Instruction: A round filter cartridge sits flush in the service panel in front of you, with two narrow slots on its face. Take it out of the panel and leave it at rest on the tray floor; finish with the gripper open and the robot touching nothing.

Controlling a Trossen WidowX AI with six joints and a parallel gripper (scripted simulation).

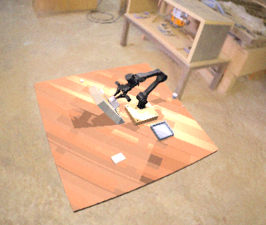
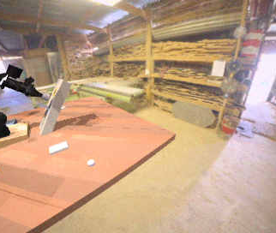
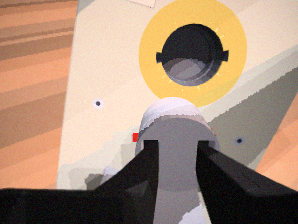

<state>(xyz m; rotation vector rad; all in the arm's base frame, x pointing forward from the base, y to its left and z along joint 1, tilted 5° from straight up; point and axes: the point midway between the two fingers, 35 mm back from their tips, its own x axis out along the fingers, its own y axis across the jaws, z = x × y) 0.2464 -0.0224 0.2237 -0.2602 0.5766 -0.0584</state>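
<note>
Right now the round filter cartridge is 10 mm ahead of my gripper tip and 10 mm below it. Round my gripper tip: service panel (40 mm ahead, 10 mm to the right, 70 mm below); dark-rimmed tray (310 mm behind, 320 mm to the left, 220 mm below).
</note>
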